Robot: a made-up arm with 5 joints.
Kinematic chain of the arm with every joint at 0, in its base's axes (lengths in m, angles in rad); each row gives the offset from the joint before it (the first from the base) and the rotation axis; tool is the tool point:
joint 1: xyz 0 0 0.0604 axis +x
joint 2: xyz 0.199 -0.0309 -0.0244 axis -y
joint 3: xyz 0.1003 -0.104 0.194 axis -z
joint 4: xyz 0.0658 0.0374 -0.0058 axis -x
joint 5: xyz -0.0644 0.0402 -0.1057 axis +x
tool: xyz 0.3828 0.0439 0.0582
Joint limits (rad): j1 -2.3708..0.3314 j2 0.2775..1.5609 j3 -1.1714..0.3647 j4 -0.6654..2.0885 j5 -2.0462..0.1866
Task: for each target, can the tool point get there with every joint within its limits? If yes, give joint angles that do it. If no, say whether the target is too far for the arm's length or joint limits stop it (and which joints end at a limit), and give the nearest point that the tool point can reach.
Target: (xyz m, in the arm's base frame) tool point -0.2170 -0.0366 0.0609
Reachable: no: joint limits stop it (at a limit: joint 1, joint 2, joint 3, joint 4) | nearest point -0.0023 -0.1285 -0.2004 | short by 0.350 m
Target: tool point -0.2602 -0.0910 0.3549
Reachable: no: joint limits stop it (at a limit: joint 1, joint 2, joint 4, joint 5) | nearest point -0.0071 -0.0572 0.4903 | short by 0.289 m
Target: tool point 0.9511 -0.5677 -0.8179
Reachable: no: too far | nearest point 0.4794 -0.0475 -0.2333 | short by 0.914 m
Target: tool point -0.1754 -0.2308 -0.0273
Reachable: no: joint limits stop it (at a limit: joint 1, joint 2, joint 3, joint 4) | nearest point 0.0102 -0.1609 -0.1866 | short by 0.254 m
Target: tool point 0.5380 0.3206 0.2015
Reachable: yes | joints -1.4582 0.6687 -0.2421 1.5341 -0.9134
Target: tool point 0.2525 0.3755 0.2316
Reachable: yes | joints -1.0107 1.3532 -0.4882 1.0374 -0.8188
